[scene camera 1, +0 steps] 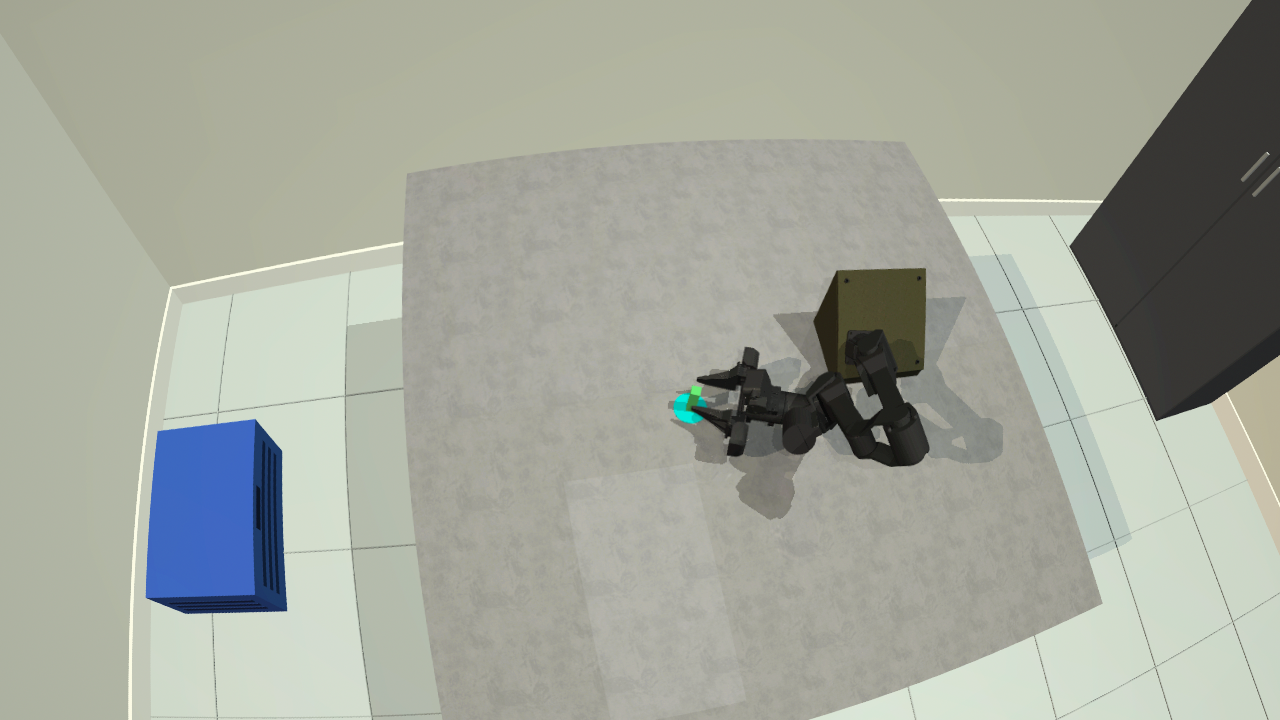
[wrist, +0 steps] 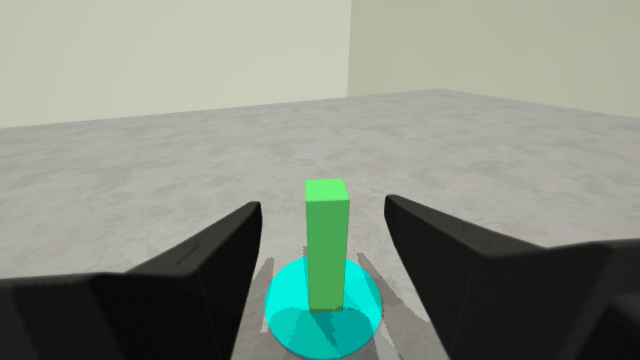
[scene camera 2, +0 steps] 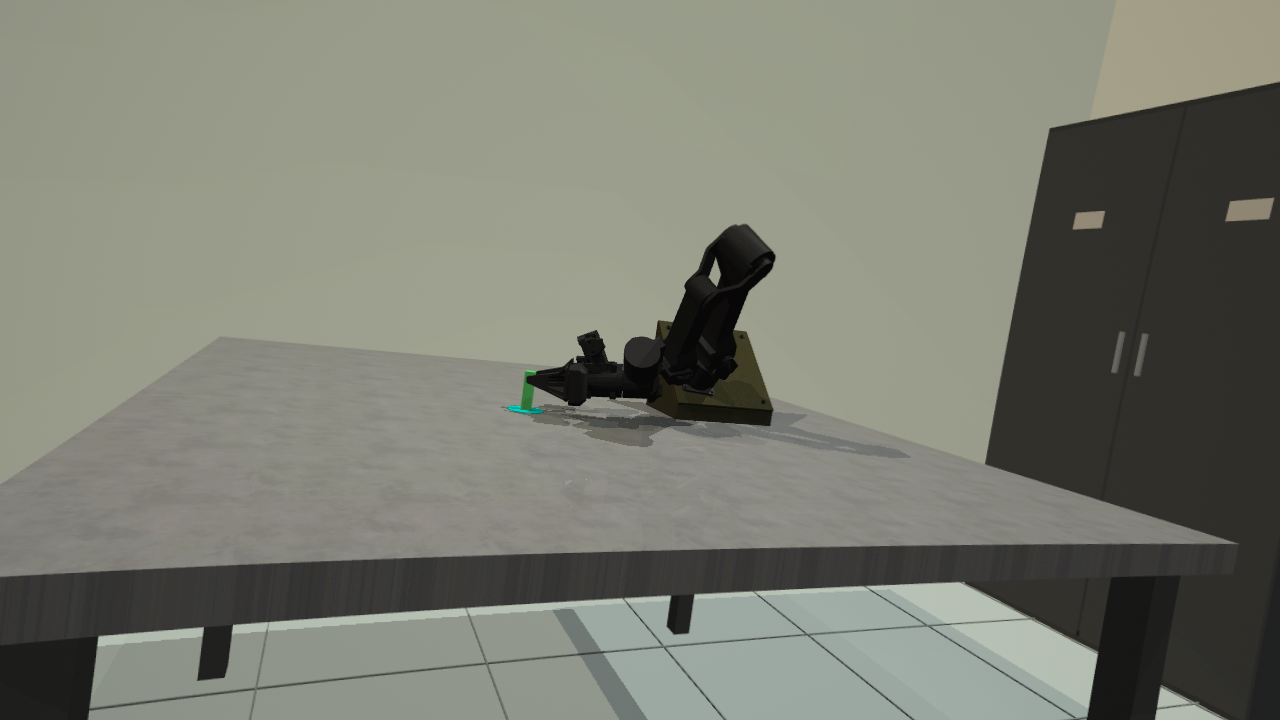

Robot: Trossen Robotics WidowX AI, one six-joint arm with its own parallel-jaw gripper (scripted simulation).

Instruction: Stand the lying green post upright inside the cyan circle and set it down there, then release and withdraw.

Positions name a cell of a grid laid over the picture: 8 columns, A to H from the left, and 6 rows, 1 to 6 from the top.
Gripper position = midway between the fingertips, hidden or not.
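Scene camera 1 shows the gripper (scene camera 1: E4). The wrist view shows a green post (wrist: E4) together with the gripper (wrist: E4). In scene camera 2, the gripper (scene camera 2: D4) is visible as well.
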